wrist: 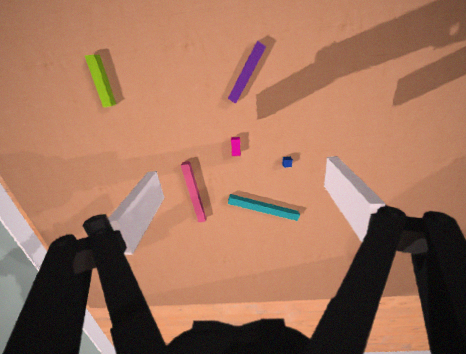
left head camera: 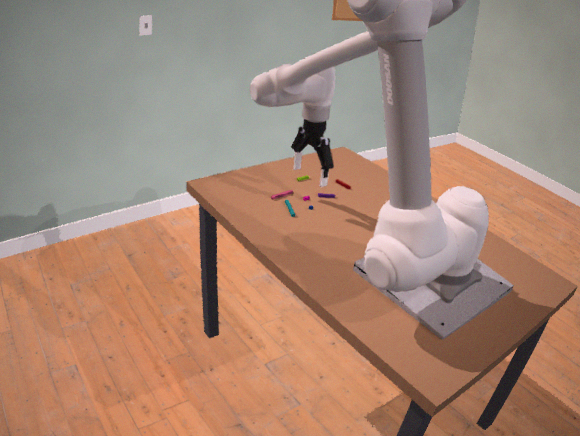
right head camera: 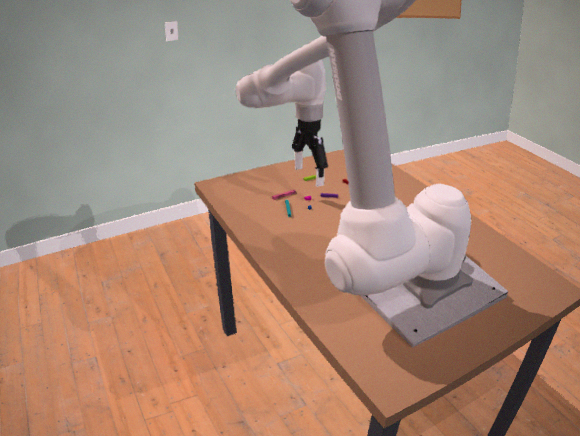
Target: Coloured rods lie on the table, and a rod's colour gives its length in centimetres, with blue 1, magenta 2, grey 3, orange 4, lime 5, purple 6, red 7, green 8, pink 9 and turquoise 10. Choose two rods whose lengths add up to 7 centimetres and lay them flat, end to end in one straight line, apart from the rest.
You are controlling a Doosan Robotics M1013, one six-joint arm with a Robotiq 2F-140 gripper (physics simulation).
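Frame: origin at the arm's base, x back, y down, z right, level; metres.
Seen in the pictures: gripper, fingertip midpoint: (wrist: 240, 178) (left head camera: 309, 177) (right head camera: 308, 177); arm's base at its link origin: (left head camera: 443, 274) (right head camera: 430, 277).
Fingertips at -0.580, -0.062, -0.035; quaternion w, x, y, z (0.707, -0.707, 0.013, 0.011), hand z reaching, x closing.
Observation:
Offsets run from my fingertips to a thing's top centre, as dx, dy, dz. Level surfaces: height alone.
My gripper (left head camera: 311, 177) (right head camera: 309, 177) (wrist: 240, 178) is open and empty, raised above the rods. All rods lie flat and apart: a lime rod {-0.138, +0.079, +0.090} (left head camera: 303, 178) (right head camera: 309, 178) (wrist: 100, 81), a purple rod {+0.015, +0.079, +0.076} (left head camera: 326, 195) (right head camera: 329, 195) (wrist: 246, 72), a short magenta rod {-0.006, +0.079, -0.001} (left head camera: 306, 198) (right head camera: 308, 198) (wrist: 236, 146), a tiny blue one {+0.054, +0.079, -0.028} (left head camera: 311, 207) (right head camera: 309, 207) (wrist: 287, 162), a pink rod {-0.070, +0.079, -0.059} (left head camera: 282, 195) (right head camera: 284, 194) (wrist: 193, 192) and a turquoise rod {+0.021, +0.079, -0.093} (left head camera: 290, 208) (right head camera: 288, 208) (wrist: 264, 207). A red rod {-0.024, +0.079, +0.193} (left head camera: 343, 184) (right head camera: 345, 181) lies at the back right, partly hidden by the arm in the right head view.
The brown table {dy +0.089} (left head camera: 320, 260) (right head camera: 290, 260) carries the arm's grey base plate (left head camera: 465, 310) (right head camera: 440, 320) at its near end. The rods lie toward the table's far end, near the wall. Arm shadows fall across the table.

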